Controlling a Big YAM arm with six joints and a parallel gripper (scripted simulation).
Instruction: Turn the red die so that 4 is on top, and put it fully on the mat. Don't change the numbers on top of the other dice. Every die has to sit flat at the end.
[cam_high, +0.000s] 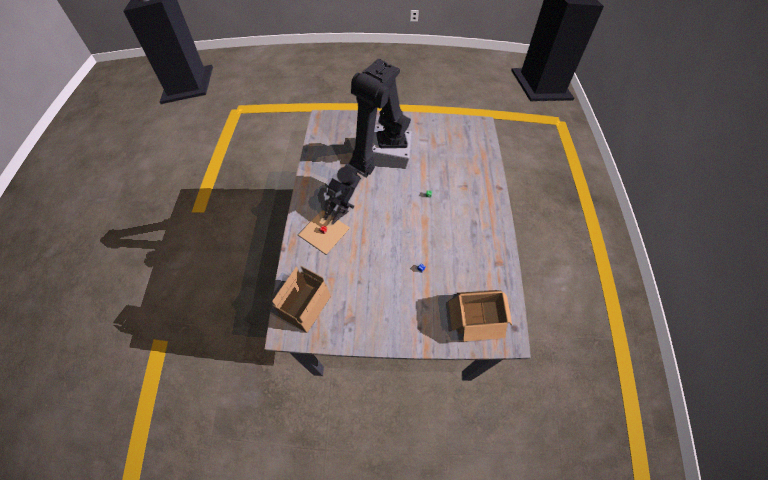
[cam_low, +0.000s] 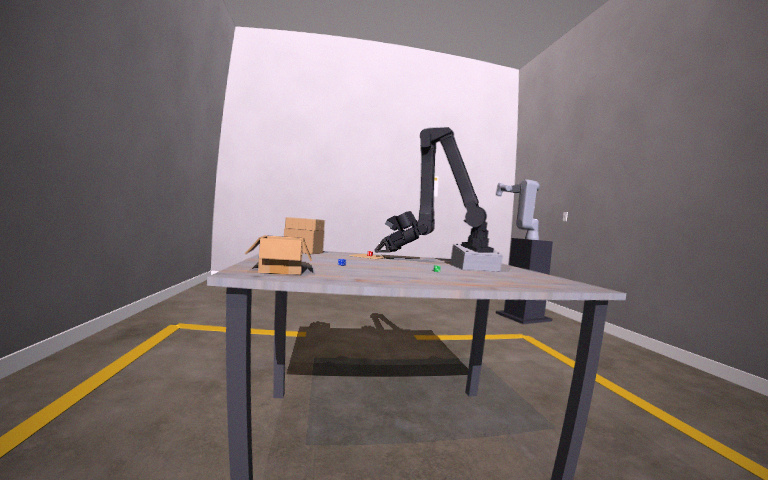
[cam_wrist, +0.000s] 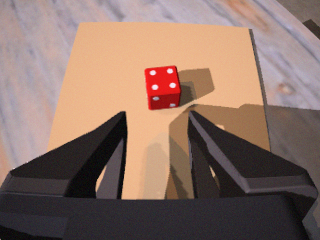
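Now: the red die 30 mm to the right of my hand, 30 mm ahead of it and 20 mm below it. From my hand the other things lie so: blue die (300 mm to the left, 240 mm ahead, 20 mm below); then tan mat (30 mm to the right, 30 mm below, 30 mm ahead); then cardboard box (320 mm ahead, 110 mm to the right, 30 mm above).
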